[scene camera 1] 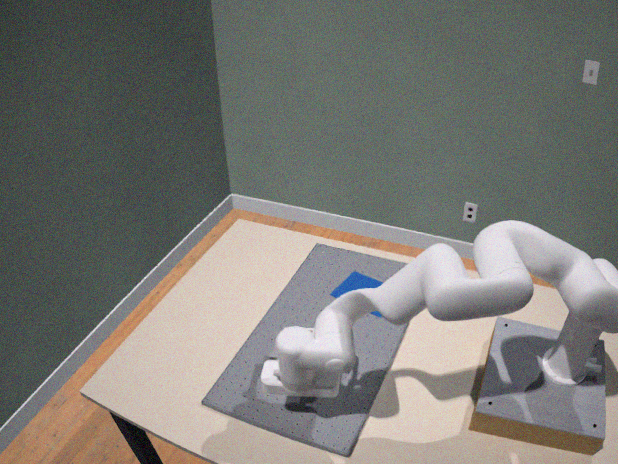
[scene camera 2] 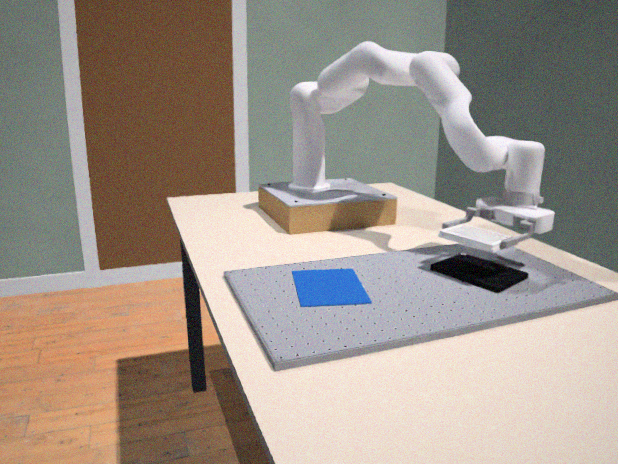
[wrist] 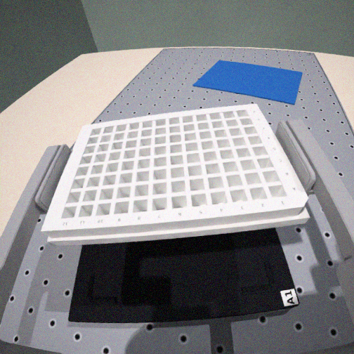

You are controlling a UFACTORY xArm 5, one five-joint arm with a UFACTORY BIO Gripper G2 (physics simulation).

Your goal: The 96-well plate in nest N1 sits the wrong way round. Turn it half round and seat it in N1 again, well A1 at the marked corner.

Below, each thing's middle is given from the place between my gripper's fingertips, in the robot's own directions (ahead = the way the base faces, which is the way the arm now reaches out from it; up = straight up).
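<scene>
The white 96-well plate (scene camera 2: 482,239) is 10 mm to the left of my hand, and going by their middles it is the nearest to my hand of the things named here. Counted from my hand as well, the flat blue square (scene camera 2: 330,287) is 290 mm to the right, 60 mm behind and 90 mm below. As for the black nest (scene camera 2: 475,271), my hand is 80 mm above it and 30 mm to the right of it.
</scene>
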